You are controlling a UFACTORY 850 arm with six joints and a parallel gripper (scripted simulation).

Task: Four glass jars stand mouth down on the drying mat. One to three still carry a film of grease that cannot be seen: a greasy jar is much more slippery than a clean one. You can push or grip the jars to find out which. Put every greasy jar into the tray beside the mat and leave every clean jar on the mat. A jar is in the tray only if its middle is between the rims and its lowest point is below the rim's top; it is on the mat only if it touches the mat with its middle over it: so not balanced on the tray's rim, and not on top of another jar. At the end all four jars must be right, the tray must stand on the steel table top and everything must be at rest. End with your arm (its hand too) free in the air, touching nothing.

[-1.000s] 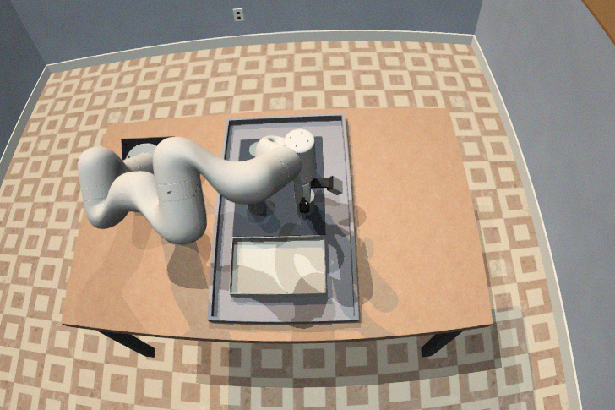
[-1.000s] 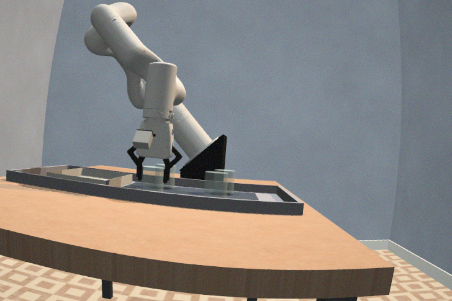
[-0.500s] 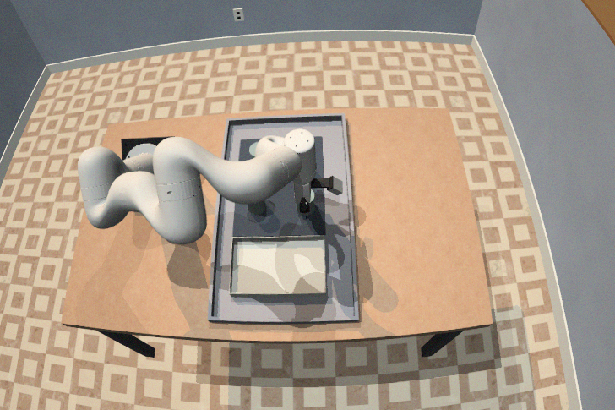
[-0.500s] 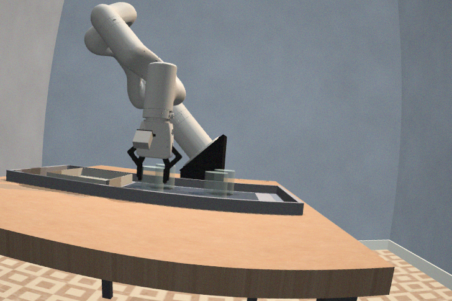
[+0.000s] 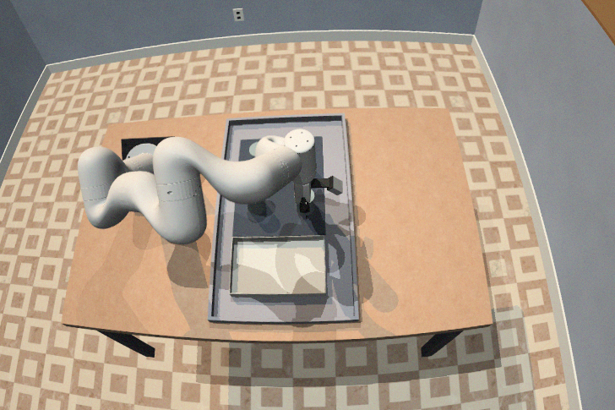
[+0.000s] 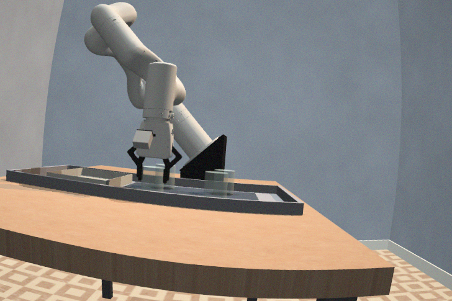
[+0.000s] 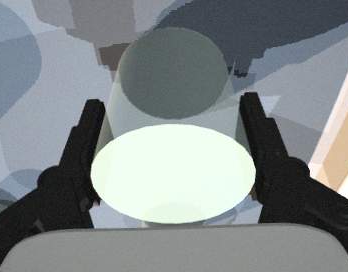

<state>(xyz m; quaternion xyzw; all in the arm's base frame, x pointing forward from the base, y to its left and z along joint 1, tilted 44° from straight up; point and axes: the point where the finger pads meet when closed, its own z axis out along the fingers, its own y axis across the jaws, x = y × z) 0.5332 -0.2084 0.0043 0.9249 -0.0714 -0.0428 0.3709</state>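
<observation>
The pale tray is 110 mm behind my hand, 210 mm to the right of it and 40 mm below it. The rest, counted from my hand: steel table top 80 mm behind, 50 mm below; drying mat 80 mm behind, 110 mm to the left, 50 mm below.
</observation>
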